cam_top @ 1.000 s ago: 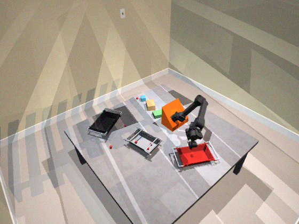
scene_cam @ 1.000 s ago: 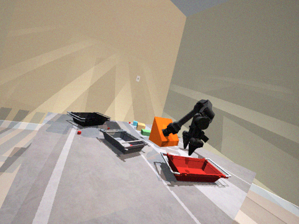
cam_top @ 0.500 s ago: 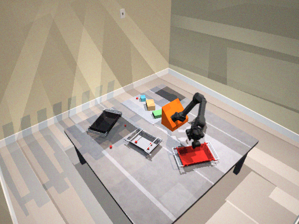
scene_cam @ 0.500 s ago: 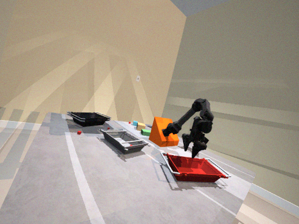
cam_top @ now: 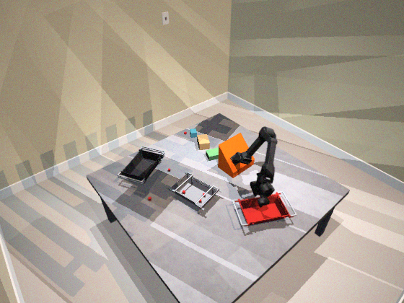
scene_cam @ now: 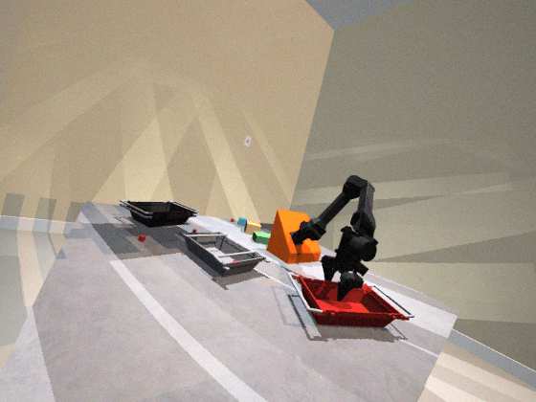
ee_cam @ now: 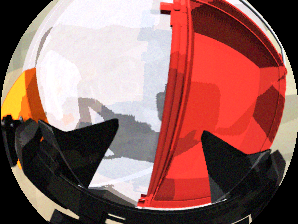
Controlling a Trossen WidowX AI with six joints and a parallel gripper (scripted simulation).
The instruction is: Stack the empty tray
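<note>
Right now my gripper tip is 70 mm to the right of the red tray, 50 mm short of it and 30 mm below it. Also, from my gripper tip: green block (520 mm to the right, 160 mm behind); tan block (680 mm to the right, 200 mm behind, 10 mm above); cyan block (830 mm to the right, 230 mm behind).
</note>
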